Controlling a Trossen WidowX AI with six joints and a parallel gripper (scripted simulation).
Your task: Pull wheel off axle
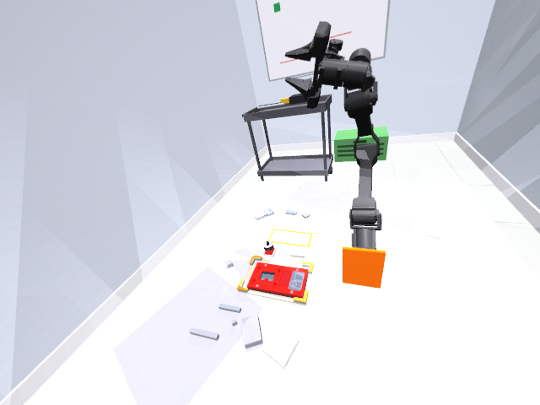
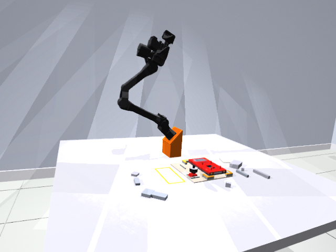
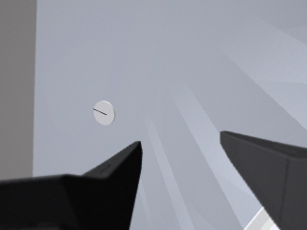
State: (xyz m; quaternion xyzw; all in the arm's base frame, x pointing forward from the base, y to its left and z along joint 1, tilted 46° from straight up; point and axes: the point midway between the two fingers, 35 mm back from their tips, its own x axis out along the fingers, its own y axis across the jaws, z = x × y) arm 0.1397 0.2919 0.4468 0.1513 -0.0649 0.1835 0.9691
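My gripper tip is now 60 cm above the wheel, 13 cm short of it and 10 cm to the right of it.
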